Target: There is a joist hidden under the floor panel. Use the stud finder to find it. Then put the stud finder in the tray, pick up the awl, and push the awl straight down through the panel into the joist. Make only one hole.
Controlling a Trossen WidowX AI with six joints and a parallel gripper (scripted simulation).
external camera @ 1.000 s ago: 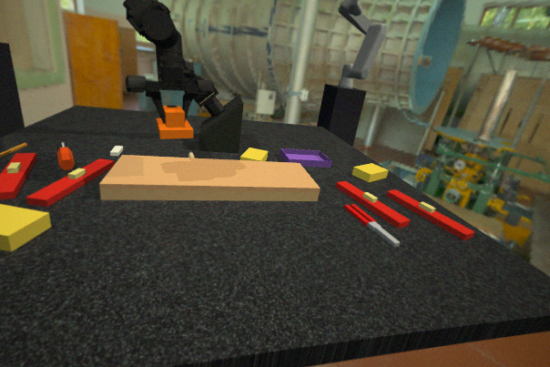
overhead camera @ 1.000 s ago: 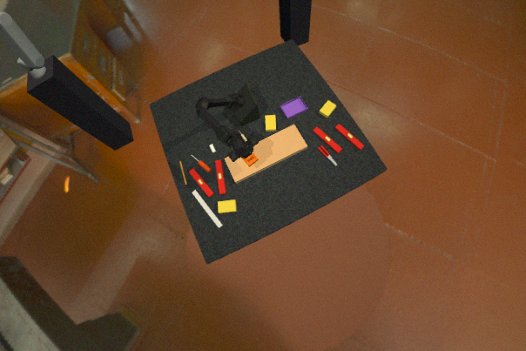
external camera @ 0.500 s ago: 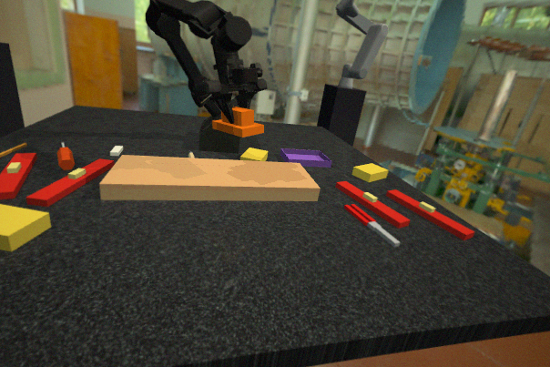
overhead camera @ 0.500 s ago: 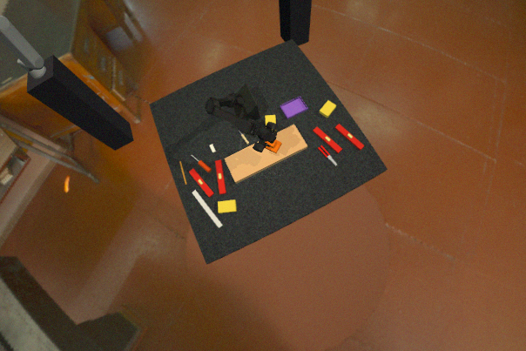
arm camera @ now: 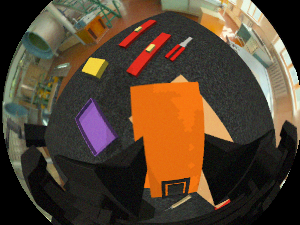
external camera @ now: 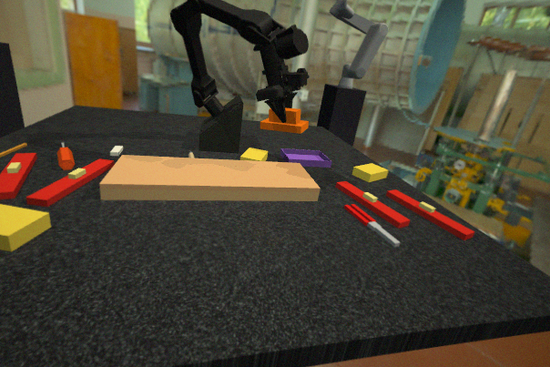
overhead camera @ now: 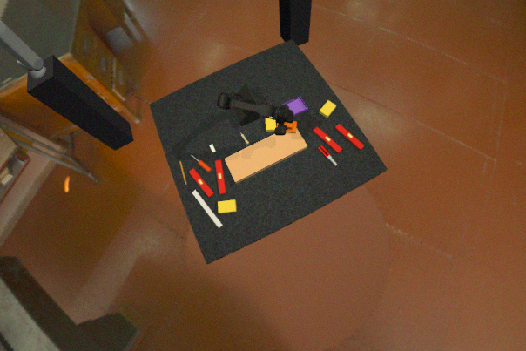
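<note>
My gripper tip is now 10 mm past the orange stud finder, 20 mm to the left of it and 20 mm below it. Also, from my gripper tip: small white block (170 mm behind, 490 mm to the right, 180 mm below); then awl (160 mm behind, 260 mm to the right, 180 mm below); then purple tray (190 mm behind, 150 mm to the left, 170 mm below).
</note>
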